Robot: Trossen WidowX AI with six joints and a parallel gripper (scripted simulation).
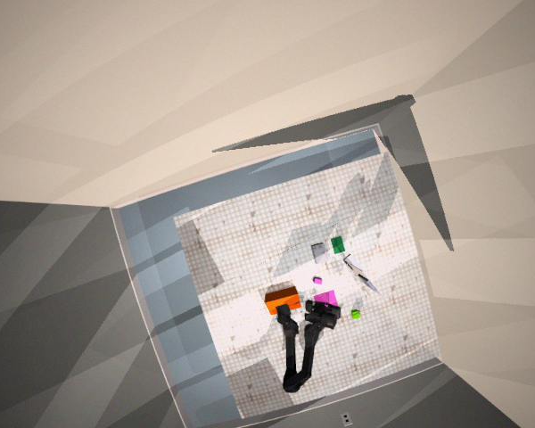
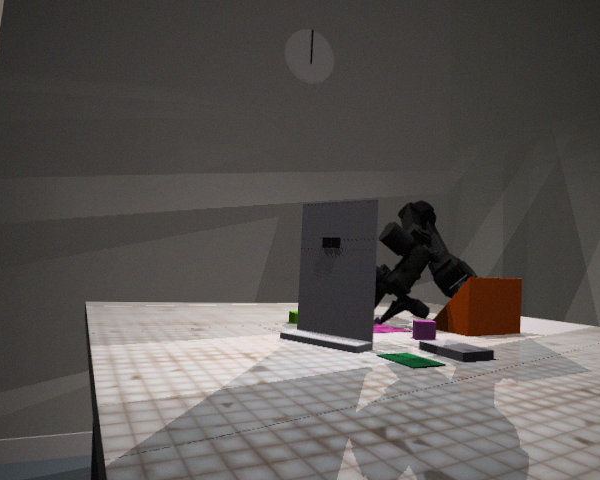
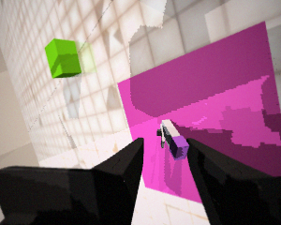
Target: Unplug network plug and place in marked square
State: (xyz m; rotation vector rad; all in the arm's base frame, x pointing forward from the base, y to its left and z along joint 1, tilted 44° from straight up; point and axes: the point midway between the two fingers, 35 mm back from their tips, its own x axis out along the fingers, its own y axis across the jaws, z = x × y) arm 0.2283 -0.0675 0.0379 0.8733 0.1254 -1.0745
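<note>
Now: the purple network plug 1 cm below my gripper tip. From my gripper tip the other things lie so: small lime cube 13 cm ahead, 12 cm to the right, 1 cm below; upright panel 20 cm ahead, 13 cm to the left, 10 cm above; flat magenta square 1 cm behind, 2 cm below.
</note>
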